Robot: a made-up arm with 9 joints. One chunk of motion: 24 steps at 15 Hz.
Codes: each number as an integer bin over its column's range. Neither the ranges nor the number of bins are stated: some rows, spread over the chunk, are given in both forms.
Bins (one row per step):
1: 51 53 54 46 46 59
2: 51 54 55 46 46 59
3: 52 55 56 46 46 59
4: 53 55 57 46 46 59
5: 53 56 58 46 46 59
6: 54 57 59 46 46 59
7: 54 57 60 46 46 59
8: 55 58 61 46 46 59
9: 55 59 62 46 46 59
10: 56 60 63 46 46 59
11: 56 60 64 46 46 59
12: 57 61 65 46 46 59
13: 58 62 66 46 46 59
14: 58 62 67 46 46 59
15: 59 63 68 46 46 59
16: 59 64 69 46 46 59
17: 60 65 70 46 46 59
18: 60 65 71 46 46 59
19: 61 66 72 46 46 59
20: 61 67 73 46 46 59
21: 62 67 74 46 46 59
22: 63 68 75 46 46 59
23: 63 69 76 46 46 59
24: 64 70 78 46 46 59
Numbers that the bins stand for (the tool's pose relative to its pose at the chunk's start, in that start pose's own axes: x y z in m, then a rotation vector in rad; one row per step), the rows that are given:
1: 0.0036 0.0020 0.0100 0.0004 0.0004 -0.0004
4: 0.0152 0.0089 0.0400 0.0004 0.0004 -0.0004
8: 0.0267 0.0192 0.0800 0.0004 0.0004 -0.0004
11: 0.0324 0.0261 0.1100 0.0004 0.0004 -0.0004
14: 0.0439 0.0329 0.1400 0.0004 0.0004 -0.0004
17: 0.0555 0.0432 0.1700 0.0004 0.0004 -0.0004
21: 0.0670 0.0501 0.2100 0.0004 0.0004 -0.0004
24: 0.0785 0.0604 0.2500 0.0004 0.0004 -0.0004
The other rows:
2: 0.0036 0.0055 0.0200 0.0004 0.0004 -0.0004
3: 0.0094 0.0089 0.0300 0.0004 0.0004 -0.0004
5: 0.0152 0.0123 0.0500 0.0004 0.0004 -0.0004
6: 0.0209 0.0158 0.0600 0.0004 0.0004 -0.0004
7: 0.0209 0.0158 0.0700 0.0004 0.0004 -0.0004
9: 0.0267 0.0226 0.0900 0.0004 0.0004 -0.0004
10: 0.0324 0.0261 0.1000 0.0004 0.0004 -0.0004
12: 0.0382 0.0295 0.1200 0.0004 0.0004 -0.0004
13: 0.0439 0.0329 0.1300 0.0004 0.0004 -0.0004
15: 0.0497 0.0364 0.1500 0.0004 0.0004 -0.0004
16: 0.0497 0.0398 0.1600 0.0004 0.0004 -0.0004
18: 0.0555 0.0432 0.1800 0.0004 0.0004 -0.0004
19: 0.0612 0.0467 0.1900 0.0004 0.0004 -0.0004
20: 0.0612 0.0501 0.2000 0.0004 0.0004 -0.0004
22: 0.0727 0.0535 0.2200 0.0004 0.0004 -0.0004
23: 0.0727 0.0570 0.2300 0.0004 0.0004 -0.0004

